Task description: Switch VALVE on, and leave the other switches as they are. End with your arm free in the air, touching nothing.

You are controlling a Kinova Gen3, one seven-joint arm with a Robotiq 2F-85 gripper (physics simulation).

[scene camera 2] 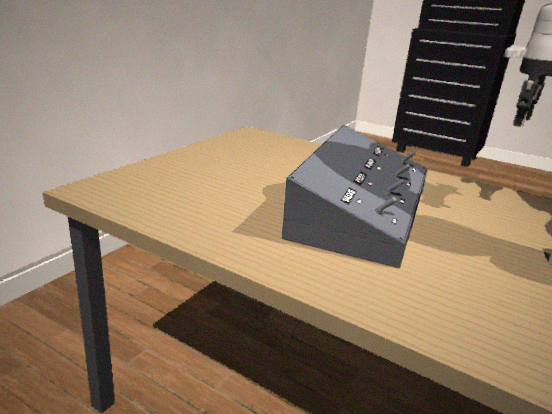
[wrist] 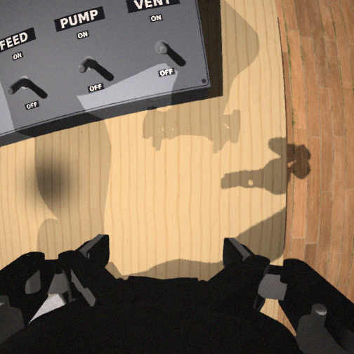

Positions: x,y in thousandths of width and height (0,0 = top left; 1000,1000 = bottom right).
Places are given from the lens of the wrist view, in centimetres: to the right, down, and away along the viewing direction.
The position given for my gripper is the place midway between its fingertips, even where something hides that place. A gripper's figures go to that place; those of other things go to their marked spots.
my gripper (wrist: 470,702): -1, 5, 15
grey sloped switch panel (wrist: 360,208): -8, -17, 31
